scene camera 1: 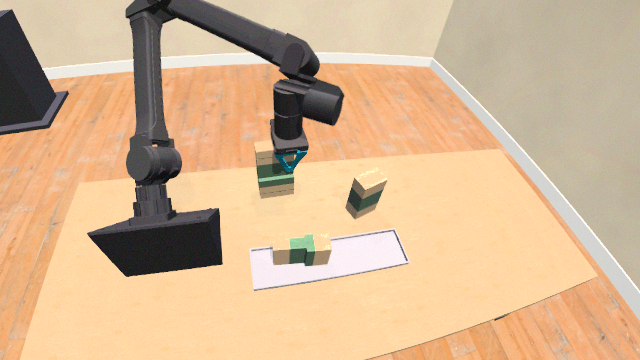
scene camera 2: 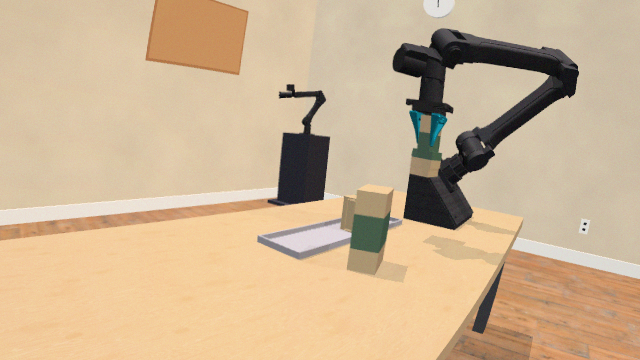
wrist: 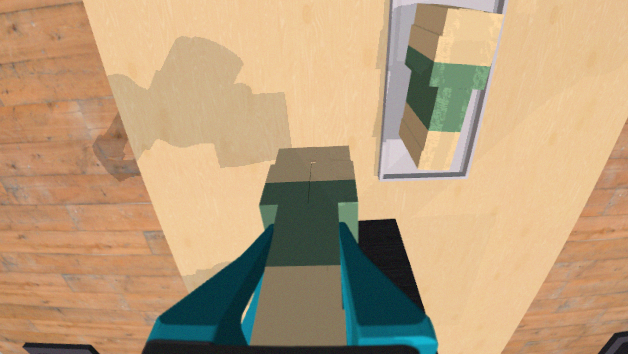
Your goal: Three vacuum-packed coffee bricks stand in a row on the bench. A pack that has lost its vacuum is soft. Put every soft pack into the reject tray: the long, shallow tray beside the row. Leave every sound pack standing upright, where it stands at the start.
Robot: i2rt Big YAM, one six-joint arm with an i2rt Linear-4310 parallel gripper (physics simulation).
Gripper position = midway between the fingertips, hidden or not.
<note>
In view: my gripper (scene camera 2: 424, 145) and a reject tray (scene camera 1: 348, 255).
My gripper also shows in scene camera 1 (scene camera 1: 288, 166) and in the wrist view (wrist: 308, 232). The reject tray shows as well in scene camera 2 (scene camera 2: 304, 240).
</note>
